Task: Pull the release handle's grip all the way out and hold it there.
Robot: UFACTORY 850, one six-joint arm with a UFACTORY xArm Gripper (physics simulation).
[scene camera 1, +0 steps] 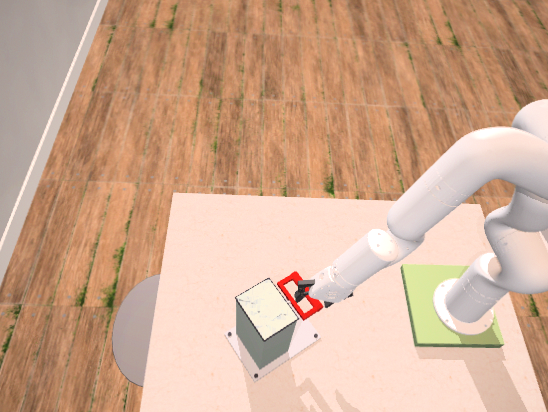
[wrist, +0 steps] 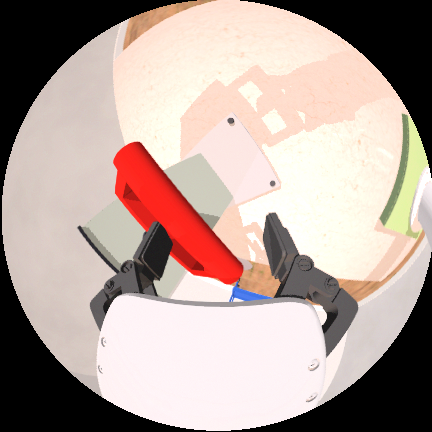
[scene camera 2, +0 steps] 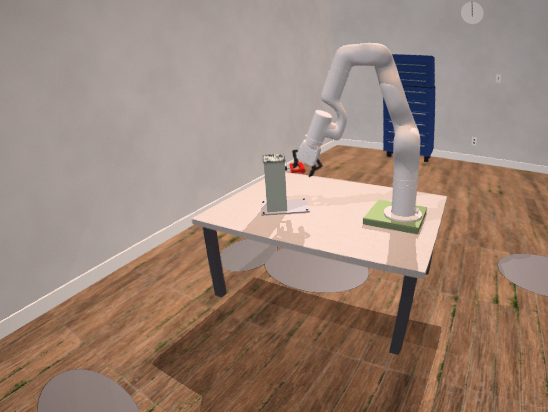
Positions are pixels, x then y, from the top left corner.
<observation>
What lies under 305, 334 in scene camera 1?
A pale base plate.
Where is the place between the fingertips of my gripper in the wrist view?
213, 229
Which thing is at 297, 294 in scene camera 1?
My gripper.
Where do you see a pale base plate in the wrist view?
228, 147
</observation>
